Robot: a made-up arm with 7 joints.
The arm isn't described. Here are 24 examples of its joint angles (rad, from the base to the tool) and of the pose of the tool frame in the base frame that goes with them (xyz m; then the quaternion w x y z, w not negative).
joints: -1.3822 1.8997 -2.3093 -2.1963 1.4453 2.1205 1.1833
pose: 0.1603 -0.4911 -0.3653 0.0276 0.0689 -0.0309 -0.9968
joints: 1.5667 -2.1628 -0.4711 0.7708 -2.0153 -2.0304 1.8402
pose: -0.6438 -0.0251 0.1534 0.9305 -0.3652 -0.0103 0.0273
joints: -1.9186 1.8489 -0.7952 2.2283 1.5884 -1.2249 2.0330
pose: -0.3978 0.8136 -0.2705 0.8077 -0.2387 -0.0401 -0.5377
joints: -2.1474 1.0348 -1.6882 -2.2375 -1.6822 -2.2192 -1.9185
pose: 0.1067 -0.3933 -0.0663 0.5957 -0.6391 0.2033 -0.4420
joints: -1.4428 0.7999 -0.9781 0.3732 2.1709 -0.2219 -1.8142
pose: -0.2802 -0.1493 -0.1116 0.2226 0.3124 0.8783 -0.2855
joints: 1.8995 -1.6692 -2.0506 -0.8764 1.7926 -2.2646 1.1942
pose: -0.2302 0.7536 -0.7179 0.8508 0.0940 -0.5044 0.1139
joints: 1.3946 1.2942 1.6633 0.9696 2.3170 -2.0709 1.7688
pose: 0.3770 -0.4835 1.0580 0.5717 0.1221 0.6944 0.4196
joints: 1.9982 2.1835 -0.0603 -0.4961 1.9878 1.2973 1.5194
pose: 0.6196 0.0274 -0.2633 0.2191 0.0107 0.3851 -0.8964
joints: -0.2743 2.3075 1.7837 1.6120 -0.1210 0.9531 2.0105
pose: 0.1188 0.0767 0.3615 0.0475 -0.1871 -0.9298 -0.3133
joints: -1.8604 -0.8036 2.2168 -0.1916 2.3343 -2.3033 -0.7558
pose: -0.5699 0.2905 -0.5232 0.5295 -0.3234 -0.0046 0.7842
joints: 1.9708 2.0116 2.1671 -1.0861 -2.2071 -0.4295 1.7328
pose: -0.1163 0.3229 0.1936 0.8887 -0.3287 0.1460 -0.2843
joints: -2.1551 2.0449 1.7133 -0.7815 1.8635 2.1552 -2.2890
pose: -0.5195 -0.3876 -0.1592 0.6957 0.2038 0.6293 0.2800
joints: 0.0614 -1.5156 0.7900 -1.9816 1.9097 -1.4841 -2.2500
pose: -0.4712 0.1746 0.0121 0.6315 0.3134 -0.2193 -0.6744
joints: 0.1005 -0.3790 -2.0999 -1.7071 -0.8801 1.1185 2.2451
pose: 0.0068 0.1567 0.2438 0.1991 -0.1998 -0.3463 0.8947
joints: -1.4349 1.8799 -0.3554 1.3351 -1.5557 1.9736 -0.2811
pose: -0.1469 0.4358 0.3605 0.4381 0.5916 -0.6590 -0.1544
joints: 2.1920 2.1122 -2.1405 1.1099 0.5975 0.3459 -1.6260
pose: 0.0789 0.1917 0.1521 0.4182 -0.7767 0.2423 0.4038
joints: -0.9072 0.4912 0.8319 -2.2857 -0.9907 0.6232 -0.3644
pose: -0.0745 -0.1756 -0.1627 0.1866 -0.5750 -0.7944 0.0582
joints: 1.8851 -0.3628 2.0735 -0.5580 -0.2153 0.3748 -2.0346
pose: 0.2195 0.4878 0.2077 0.5893 -0.0107 -0.5881 -0.5539
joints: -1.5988 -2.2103 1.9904 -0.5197 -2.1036 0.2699 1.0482
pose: 0.1937 0.3022 0.1052 0.1406 -0.0008 0.9123 -0.3846
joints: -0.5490 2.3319 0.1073 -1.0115 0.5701 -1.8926 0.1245
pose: 0.6332 -0.5796 0.6374 0.2180 -0.3456 -0.4632 -0.7864
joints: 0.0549 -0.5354 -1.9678 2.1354 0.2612 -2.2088 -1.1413
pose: 0.5716 0.0366 0.1176 0.2548 -0.9336 -0.1454 0.2056
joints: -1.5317 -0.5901 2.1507 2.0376 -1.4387 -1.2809 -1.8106
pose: -0.5107 -0.1192 -0.2217 0.2327 0.5368 -0.3861 -0.7132
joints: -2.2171 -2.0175 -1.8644 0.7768 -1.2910 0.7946 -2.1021
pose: -0.0286 -0.0144 0.0632 0.1120 0.7366 0.5076 -0.4327
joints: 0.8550 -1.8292 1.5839 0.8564 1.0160 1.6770 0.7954
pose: 0.2579 0.0786 0.6866 0.1923 0.7996 -0.3767 -0.4264
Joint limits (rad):
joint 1: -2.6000..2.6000
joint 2: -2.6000..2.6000
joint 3: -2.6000..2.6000
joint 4: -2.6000..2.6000
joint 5: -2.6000..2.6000
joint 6: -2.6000..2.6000
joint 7: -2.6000..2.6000
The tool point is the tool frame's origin. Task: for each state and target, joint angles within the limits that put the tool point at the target. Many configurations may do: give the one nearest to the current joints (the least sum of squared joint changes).
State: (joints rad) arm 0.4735 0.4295 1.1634 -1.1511 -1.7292 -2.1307 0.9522
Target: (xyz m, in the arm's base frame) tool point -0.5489 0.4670 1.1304
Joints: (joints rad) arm 0.1841 0.7233 1.1737 -1.4564 -1.5568 -2.0775 0.8497
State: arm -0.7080 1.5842 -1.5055 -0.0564 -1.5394 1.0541 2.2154
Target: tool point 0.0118 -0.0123 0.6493
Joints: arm 0.1648 1.7448 -1.9714 -0.0871 -1.4085 0.3190 1.8247
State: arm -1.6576 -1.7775 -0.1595 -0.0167 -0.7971 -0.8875 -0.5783
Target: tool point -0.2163 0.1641 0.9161
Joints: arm -0.8080 -1.7836 0.4475 -0.2450 -0.6169 -0.7372 -0.3771
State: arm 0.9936 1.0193 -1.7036 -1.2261 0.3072 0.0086 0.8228
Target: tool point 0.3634 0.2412 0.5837
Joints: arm 1.3197 0.3354 -1.2509 -1.4524 0.2308 0.4631 0.5645
